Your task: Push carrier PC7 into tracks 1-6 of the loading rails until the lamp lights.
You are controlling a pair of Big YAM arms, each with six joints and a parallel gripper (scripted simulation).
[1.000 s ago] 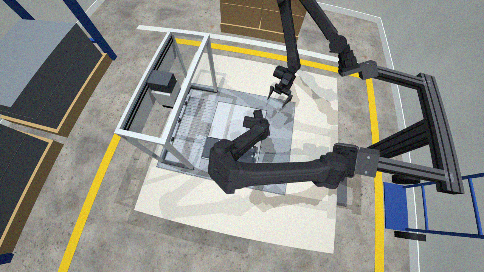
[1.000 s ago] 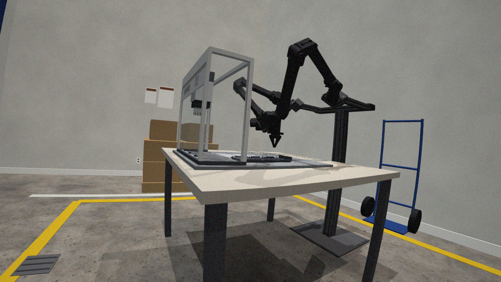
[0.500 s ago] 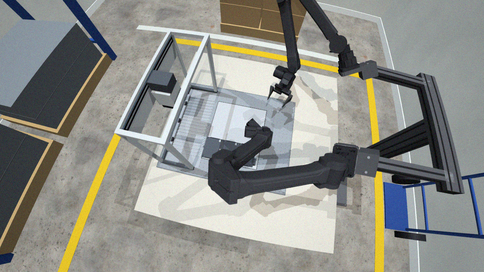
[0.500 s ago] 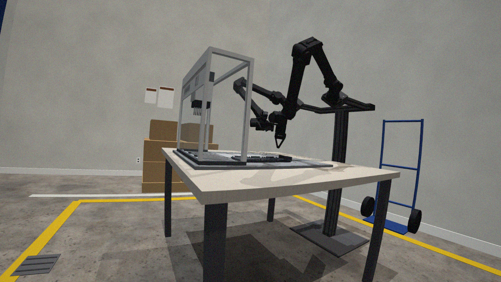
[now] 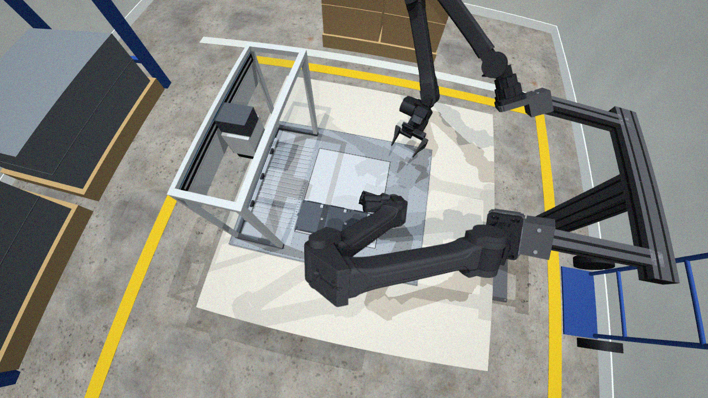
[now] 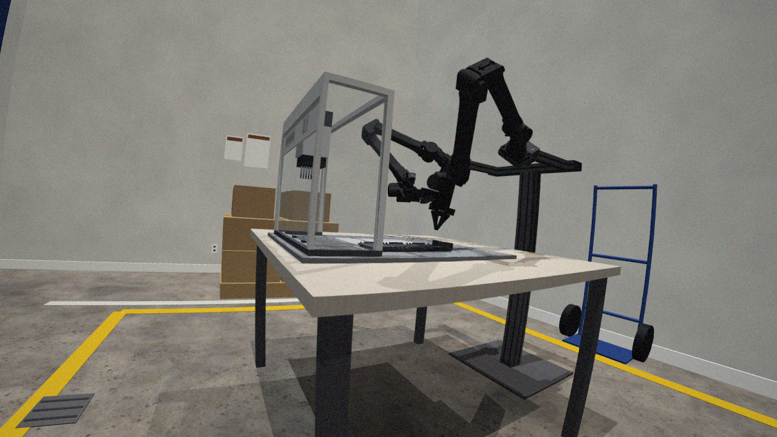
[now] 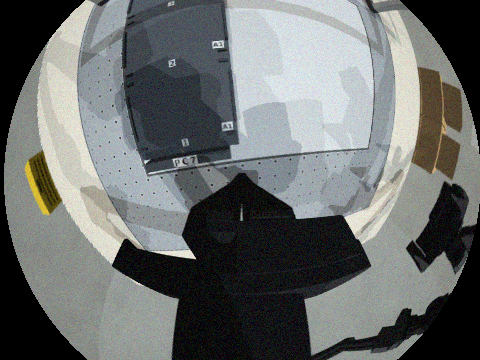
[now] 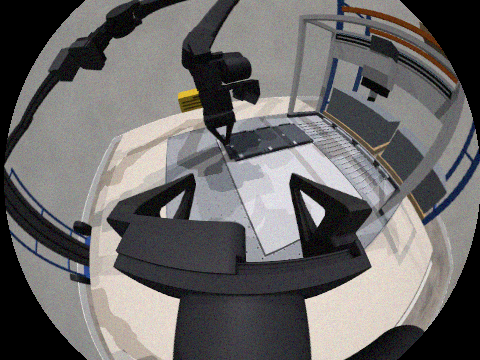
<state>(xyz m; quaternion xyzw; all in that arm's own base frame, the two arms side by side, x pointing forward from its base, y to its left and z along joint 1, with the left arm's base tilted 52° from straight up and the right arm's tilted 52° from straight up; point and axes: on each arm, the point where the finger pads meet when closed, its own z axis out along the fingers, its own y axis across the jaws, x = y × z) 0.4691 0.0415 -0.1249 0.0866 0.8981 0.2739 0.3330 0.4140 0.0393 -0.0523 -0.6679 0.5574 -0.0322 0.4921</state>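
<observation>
The carrier PC7 is 17 cm ahead of my left hand, 8 cm to the left of it and 6 cm below it. Round my left hand: tool head: 51 cm ahead, 3 cm to the right, 27 cm above.
</observation>
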